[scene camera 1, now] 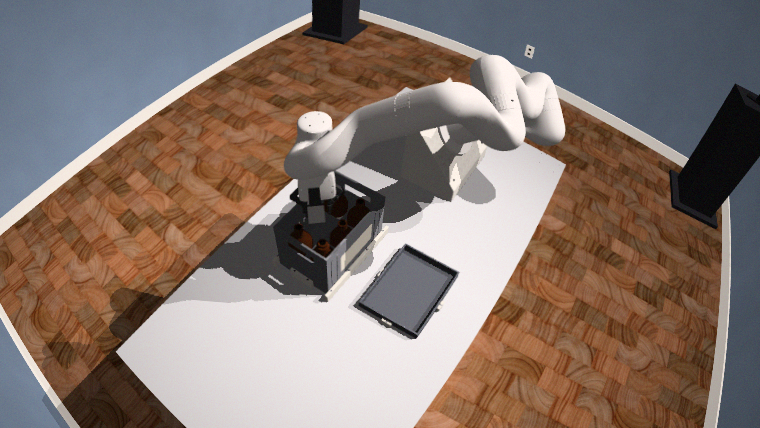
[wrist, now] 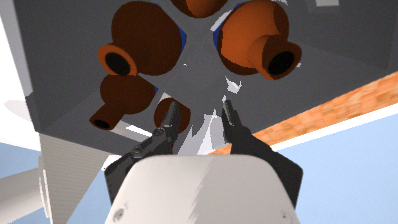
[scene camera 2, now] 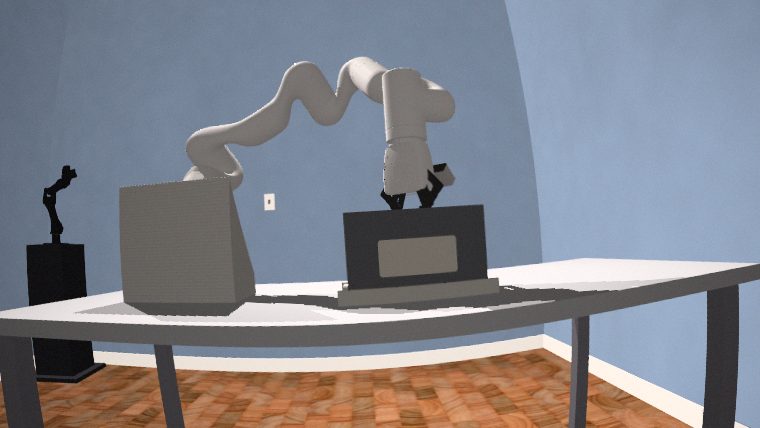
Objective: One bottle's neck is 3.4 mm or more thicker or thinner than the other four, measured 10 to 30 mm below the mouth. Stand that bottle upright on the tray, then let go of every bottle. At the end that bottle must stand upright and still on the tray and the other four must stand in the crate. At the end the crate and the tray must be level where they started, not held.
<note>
The pictures show: my gripper, a dark tray and a dark grey crate.
</note>
